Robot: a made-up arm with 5 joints. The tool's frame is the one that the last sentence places.
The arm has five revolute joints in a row. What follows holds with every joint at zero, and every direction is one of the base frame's.
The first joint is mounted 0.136 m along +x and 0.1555 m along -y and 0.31 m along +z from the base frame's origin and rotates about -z.
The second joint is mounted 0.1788 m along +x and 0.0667 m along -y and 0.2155 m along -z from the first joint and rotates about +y.
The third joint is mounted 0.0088 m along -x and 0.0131 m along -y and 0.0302 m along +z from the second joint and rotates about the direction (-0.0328, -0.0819, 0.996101).
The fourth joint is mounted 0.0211 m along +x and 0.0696 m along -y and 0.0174 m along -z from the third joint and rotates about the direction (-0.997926, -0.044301, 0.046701).
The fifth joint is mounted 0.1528 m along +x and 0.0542 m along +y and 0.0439 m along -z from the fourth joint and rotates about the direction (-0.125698, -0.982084, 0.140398).
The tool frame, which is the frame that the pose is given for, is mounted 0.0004 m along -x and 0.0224 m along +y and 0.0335 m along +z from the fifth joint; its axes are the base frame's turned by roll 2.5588, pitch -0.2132 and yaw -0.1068 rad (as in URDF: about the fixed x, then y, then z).
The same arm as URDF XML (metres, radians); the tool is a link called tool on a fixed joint. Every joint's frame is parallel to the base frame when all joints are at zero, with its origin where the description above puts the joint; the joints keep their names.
<robot name="arm">
<joint name="joint 1" type="continuous"><parent link="base_link"/><child link="link1"/><origin xyz="0.136 -0.1555 0.31"/><axis xyz="0 0 -1"/></joint>
<joint name="joint 2" type="continuous"><parent link="link1"/><child link="link2"/><origin xyz="0.1788 -0.0667 -0.2155"/><axis xyz="0 1 0"/></joint>
<joint name="joint 3" type="continuous"><parent link="link2"/><child link="link3"/><origin xyz="-0.0088 -0.0131 0.0302"/><axis xyz="-0.0328 -0.0819 0.996101"/></joint>
<joint name="joint 4" type="continuous"><parent link="link3"/><child link="link4"/><origin xyz="0.0211 -0.0696 -0.0174"/><axis xyz="-0.997926 -0.044301 0.046701"/></joint>
<joint name="joint 5" type="continuous"><parent link="link4"/><child link="link5"/><origin xyz="0.1528 0.0542 -0.0439"/><axis xyz="-0.125698 -0.982084 0.140398"/></joint>
<joint name="tool_fixed" type="fixed"><parent link="link5"/><child link="tool"/><origin xyz="-0.0004 0.0224 0.0335" rpy="2.5588 -0.2132 -0.1068"/></joint>
<link name="base_link"/>
<link name="link1"/>
<link name="link2"/>
<link name="link3"/>
<link name="link4"/>
<link name="link5"/>
<link name="tool"/>
</robot>

